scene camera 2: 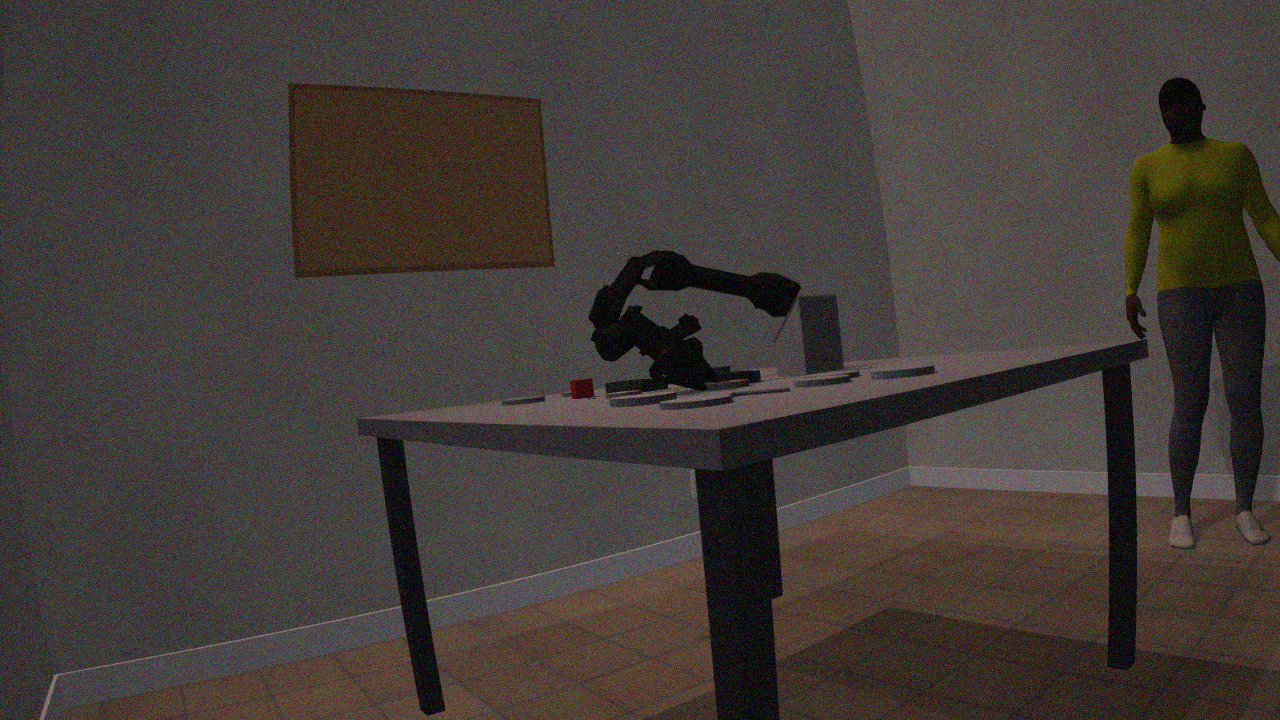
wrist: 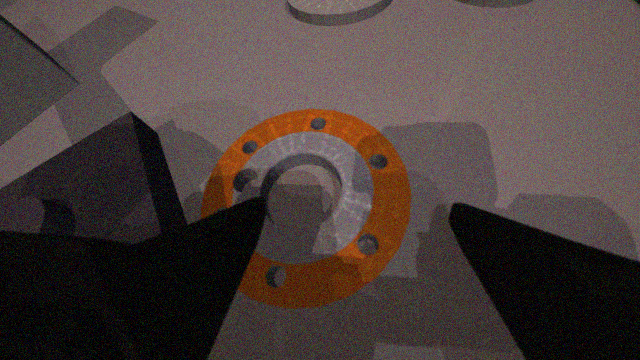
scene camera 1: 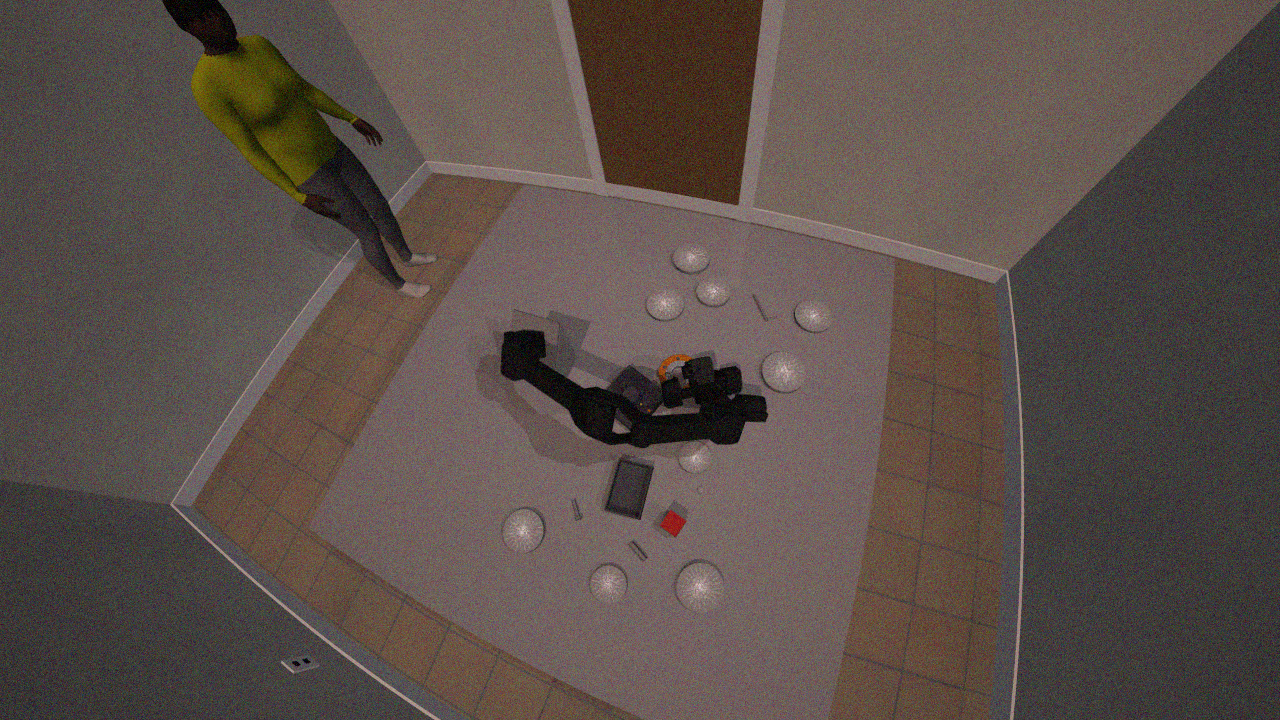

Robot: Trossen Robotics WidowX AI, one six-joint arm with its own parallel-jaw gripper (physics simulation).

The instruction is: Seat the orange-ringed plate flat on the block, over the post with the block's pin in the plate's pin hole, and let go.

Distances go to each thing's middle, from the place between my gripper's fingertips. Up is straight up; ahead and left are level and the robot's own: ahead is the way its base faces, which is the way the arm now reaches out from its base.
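Labels:
There is the orange-ringed plate (wrist: 323, 264), and my hand is 30 mm past it. Going by their middles, of the things named here the orange-ringed plate is the nearest to my hand. I also see the dark square block (wrist: 115, 184), which is 130 mm behind my hand, 90 mm to the right of it and 10 mm above it.

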